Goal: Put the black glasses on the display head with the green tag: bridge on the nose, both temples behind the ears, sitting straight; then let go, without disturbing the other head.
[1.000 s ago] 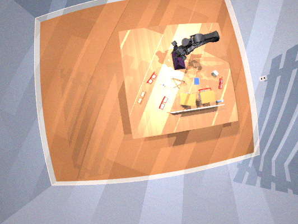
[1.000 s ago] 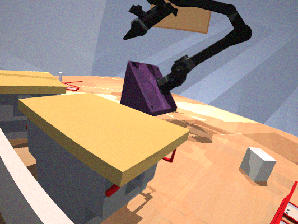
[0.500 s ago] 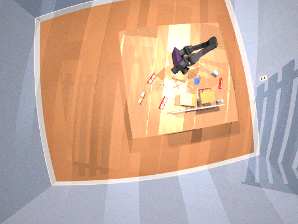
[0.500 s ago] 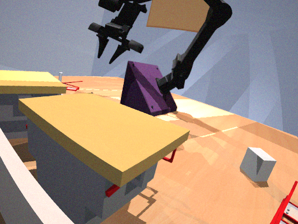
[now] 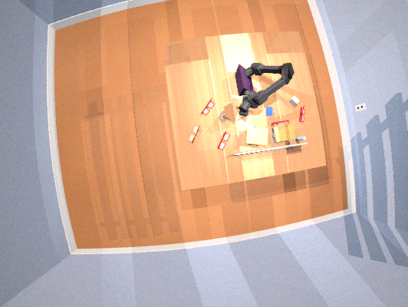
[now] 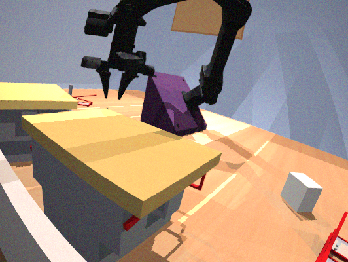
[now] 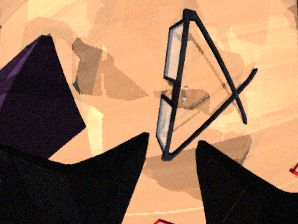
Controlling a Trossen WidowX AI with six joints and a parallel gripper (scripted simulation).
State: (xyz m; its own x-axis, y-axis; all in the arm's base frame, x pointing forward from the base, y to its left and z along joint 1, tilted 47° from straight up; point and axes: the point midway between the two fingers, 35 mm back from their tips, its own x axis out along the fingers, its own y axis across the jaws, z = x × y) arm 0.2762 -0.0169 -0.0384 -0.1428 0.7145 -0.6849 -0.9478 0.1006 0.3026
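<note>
My gripper tip is 6 cm short of the grey cylinder, 15 cm to the left of it and 5 cm above it. Round my gripper tip: display head: 18 cm ahead, 31 cm to the left, 2 cm below; blue card: 1 cm ahead, 25 cm to the left, 7 cm below; white bar: 33 cm ahead, 22 cm to the left, 2 cm below.
</note>
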